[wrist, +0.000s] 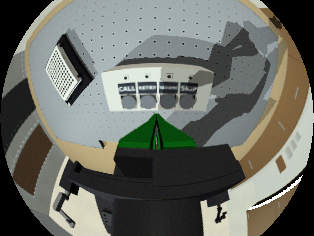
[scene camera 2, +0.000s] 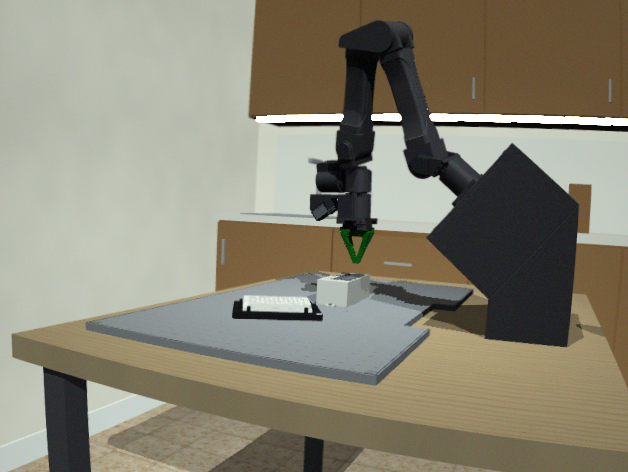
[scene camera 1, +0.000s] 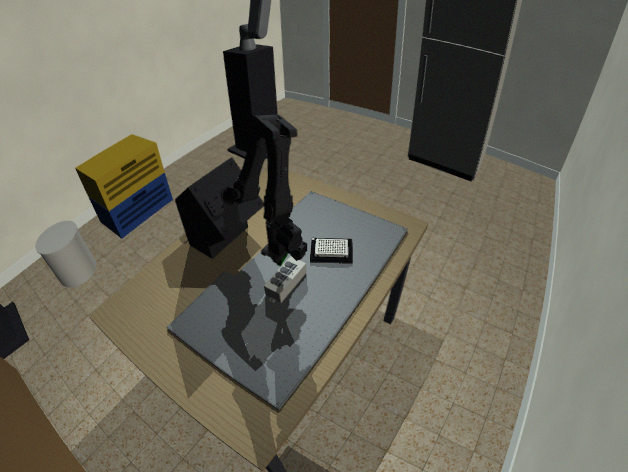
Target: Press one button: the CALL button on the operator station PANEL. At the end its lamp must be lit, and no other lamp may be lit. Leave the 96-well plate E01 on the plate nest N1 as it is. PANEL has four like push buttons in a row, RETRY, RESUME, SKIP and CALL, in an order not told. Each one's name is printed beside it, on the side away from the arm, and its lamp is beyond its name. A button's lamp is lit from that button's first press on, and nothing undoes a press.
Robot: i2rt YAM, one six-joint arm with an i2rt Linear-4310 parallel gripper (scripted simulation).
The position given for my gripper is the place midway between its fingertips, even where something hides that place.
Observation:
I see my gripper (scene camera 2: 356, 263), a white 96-well plate (scene camera 2: 263, 303) and an operator panel (wrist: 148, 78).
The white 96-well plate is seen too in the wrist view (wrist: 59, 68). My gripper also shows in the wrist view (wrist: 156, 117).

